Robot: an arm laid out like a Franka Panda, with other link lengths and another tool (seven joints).
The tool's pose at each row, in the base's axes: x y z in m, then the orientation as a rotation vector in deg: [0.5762, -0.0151, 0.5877, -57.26, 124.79, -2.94]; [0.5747, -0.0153, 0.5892, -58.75, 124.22, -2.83]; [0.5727, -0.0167, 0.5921, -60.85, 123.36, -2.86]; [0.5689, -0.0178, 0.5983, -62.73, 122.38, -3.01]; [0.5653, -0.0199, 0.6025, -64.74, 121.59, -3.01]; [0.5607, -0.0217, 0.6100, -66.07, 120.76, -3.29]
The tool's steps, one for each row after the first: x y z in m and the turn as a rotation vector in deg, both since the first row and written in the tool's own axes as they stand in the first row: [-0.0001, 0.0004, -0.0021, -0.52, -0.15, -1.12]; [0.0000, -0.0003, -0.0058, -1.12, -0.32, -2.77]; [-0.0014, -0.0005, -0.0131, -1.53, -0.60, -4.35]; [-0.0009, -0.0010, -0.0189, -2.15, -0.70, -5.91]; [-0.0022, -0.0017, -0.0278, -2.30, -0.93, -7.11]
